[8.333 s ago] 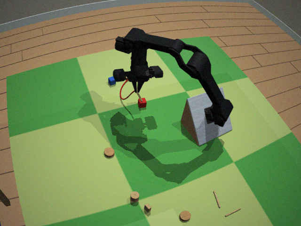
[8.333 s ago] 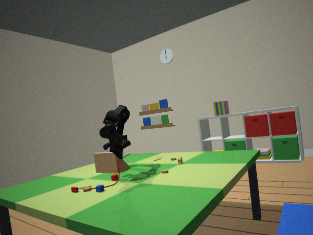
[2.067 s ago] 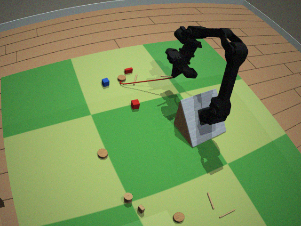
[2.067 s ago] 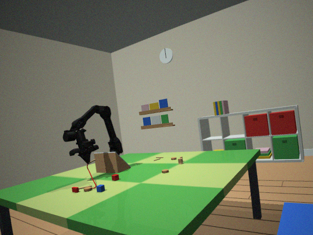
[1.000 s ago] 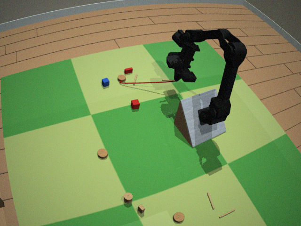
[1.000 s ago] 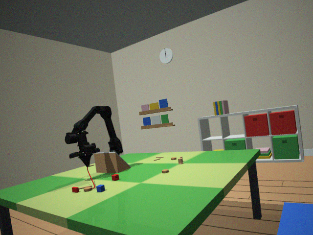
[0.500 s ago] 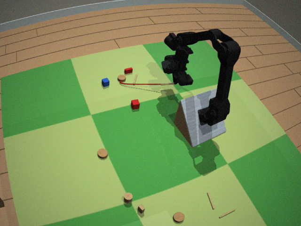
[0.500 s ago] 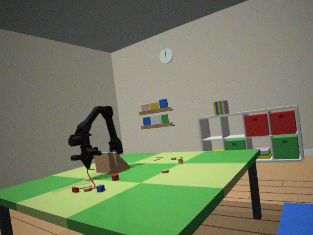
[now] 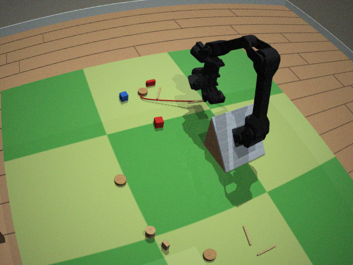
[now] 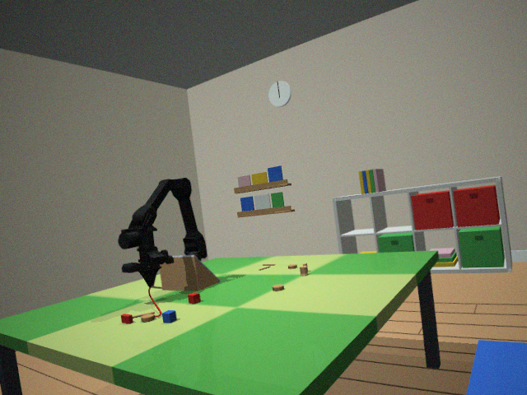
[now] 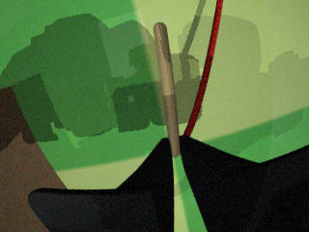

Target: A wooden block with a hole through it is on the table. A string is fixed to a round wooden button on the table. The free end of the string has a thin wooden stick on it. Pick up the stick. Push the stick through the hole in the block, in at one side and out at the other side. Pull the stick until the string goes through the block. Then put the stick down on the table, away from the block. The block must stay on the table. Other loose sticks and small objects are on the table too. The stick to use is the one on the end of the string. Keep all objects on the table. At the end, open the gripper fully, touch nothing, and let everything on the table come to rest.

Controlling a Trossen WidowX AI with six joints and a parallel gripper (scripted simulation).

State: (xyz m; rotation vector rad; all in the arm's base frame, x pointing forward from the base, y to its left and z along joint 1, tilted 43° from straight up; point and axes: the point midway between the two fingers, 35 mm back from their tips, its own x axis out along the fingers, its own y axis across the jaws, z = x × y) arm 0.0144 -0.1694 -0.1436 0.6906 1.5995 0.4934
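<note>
The red block is 200 mm ahead of my gripper tip, 10 mm to the left of it and 40 mm below it. Round my gripper tip: blue block: 270 mm ahead, 170 mm to the right, 40 mm below; thin wooden stick: 10 mm ahead; round wooden button: 180 mm ahead, 180 mm to the right, 50 mm below.
</note>
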